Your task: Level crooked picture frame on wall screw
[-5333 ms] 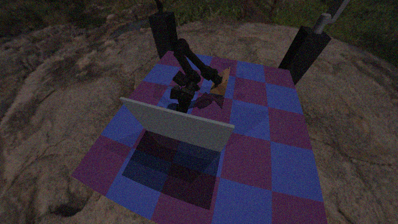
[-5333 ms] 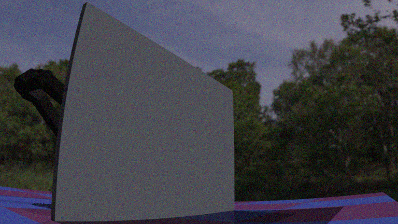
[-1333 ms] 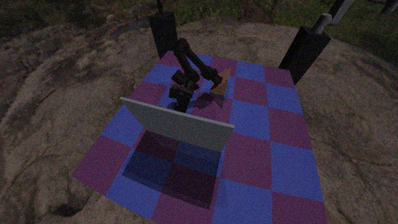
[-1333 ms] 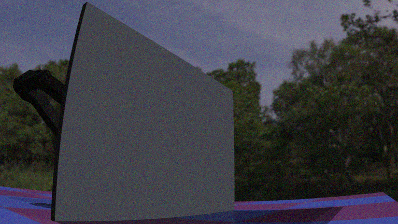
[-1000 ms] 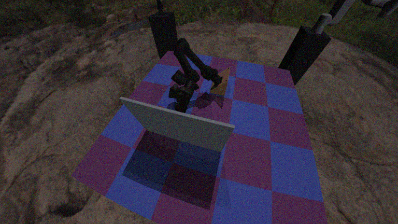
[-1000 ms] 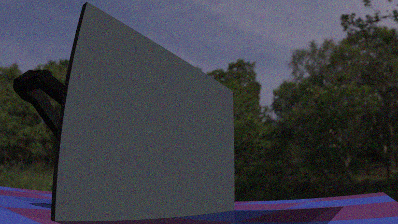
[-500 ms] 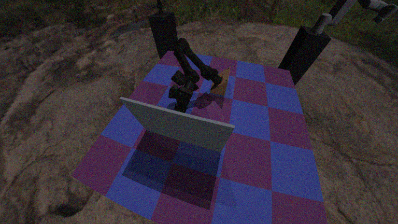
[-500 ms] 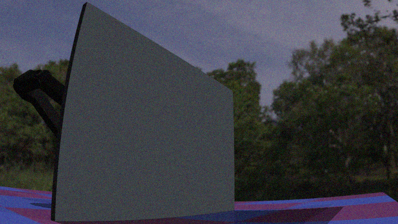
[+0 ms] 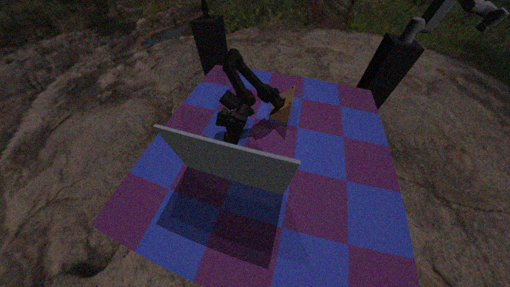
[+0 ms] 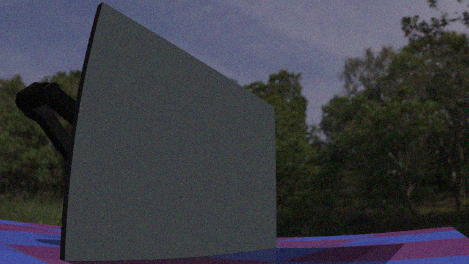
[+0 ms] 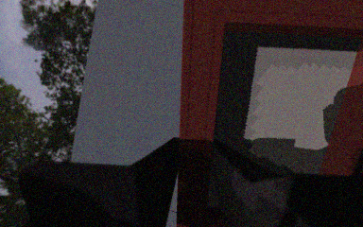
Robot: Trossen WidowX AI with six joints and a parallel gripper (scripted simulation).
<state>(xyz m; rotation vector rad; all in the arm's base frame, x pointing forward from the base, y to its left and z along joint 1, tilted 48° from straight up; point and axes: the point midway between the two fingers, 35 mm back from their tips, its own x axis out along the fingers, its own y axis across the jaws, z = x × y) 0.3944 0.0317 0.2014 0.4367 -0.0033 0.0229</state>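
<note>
Now: the picture frame 5 cm below my gripper tip, 2 cm to the right of it and 1 cm ahead of it. Also, from my gripper tip: grey wall panel (7 cm below, 2 cm ahead).
</note>
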